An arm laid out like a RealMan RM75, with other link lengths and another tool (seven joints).
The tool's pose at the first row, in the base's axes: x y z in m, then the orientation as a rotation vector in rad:
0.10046 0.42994 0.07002 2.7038 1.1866 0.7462
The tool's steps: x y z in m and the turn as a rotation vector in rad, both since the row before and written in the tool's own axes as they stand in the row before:
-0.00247 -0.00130 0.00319 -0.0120 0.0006 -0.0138
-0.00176 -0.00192 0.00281 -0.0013 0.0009 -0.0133
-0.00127 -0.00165 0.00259 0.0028 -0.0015 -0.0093
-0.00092 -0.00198 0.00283 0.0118 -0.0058 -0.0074
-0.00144 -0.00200 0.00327 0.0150 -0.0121 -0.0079
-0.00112 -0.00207 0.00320 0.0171 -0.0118 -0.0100
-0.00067 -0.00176 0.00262 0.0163 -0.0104 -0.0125
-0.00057 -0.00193 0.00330 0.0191 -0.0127 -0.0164
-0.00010 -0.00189 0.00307 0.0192 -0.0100 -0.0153
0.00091 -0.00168 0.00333 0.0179 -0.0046 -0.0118
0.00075 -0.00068 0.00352 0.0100 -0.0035 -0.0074
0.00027 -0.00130 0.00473 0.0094 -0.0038 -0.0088
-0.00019 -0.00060 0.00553 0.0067 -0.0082 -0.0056
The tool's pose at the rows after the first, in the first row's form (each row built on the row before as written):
0.09967 0.42941 0.06589 2.6831 1.1958 0.7499
0.09873 0.42972 0.06219 2.6713 1.2117 0.7498
0.09815 0.43015 0.05895 2.6661 1.2249 0.7452
0.09764 0.43107 0.05553 2.6697 1.2410 0.7310
0.09699 0.43165 0.05153 2.6755 1.2584 0.7062
0.09636 0.43249 0.04770 2.6809 1.2799 0.6805
0.09586 0.43339 0.04464 2.6833 1.3042 0.6566
0.09551 0.43453 0.04096 2.6842 1.3347 0.6275
0.09525 0.43595 0.03766 2.6858 1.3644 0.6020
0.09569 0.43806 0.03448 2.6893 1.3901 0.5850
0.09681 0.43948 0.03130 2.6904 1.4053 0.5740
0.09758 0.44104 0.02670 2.6897 1.4218 0.5628
0.09888 0.44193 0.02136 2.6891 1.4314 0.5470

